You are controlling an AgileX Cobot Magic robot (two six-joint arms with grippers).
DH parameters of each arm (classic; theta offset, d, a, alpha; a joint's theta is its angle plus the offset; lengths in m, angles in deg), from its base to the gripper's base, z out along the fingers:
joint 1: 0 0.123 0 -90
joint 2: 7.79 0 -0.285 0
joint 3: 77.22 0 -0.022 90
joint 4: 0 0.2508 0 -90
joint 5: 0 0 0.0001 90
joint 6: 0 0.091 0 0
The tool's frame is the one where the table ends.
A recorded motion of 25 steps. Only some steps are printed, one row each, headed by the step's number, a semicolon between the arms.
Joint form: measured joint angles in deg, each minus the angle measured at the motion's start. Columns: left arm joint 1, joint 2, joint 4, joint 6, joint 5, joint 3; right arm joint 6, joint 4, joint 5, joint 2, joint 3, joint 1.
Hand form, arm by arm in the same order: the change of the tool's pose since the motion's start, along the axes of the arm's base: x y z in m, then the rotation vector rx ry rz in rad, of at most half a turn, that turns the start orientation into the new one. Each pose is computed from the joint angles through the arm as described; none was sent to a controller.
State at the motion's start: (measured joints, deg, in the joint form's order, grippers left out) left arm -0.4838 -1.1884 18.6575 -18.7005 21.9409 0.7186; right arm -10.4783 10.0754 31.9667 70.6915 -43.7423 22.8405
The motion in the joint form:
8: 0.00 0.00 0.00 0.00 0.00 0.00; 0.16 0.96 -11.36 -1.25 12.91 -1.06
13: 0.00 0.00 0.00 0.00 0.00 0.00; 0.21 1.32 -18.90 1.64 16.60 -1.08
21: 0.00 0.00 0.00 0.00 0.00 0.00; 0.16 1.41 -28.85 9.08 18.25 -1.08
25: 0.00 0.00 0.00 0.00 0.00 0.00; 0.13 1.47 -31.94 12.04 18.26 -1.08
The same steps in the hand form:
8: 0.0000 0.0000 0.0000 0.0000 0.0000 0.0000; -0.0217 -0.0159 -0.0489 -0.0038 0.0079 -0.0606
13: 0.0000 0.0000 0.0000 0.0000 0.0000 0.0000; -0.0209 -0.0179 -0.0699 -0.0071 -0.0090 -0.0859
21: 0.0000 0.0000 0.0000 0.0000 0.0000 0.0000; -0.0085 -0.0162 -0.0961 -0.0240 -0.0292 -0.1107
25: 0.0000 0.0000 0.0000 0.0000 0.0000 0.0000; -0.0030 -0.0151 -0.1049 -0.0309 -0.0334 -0.1179

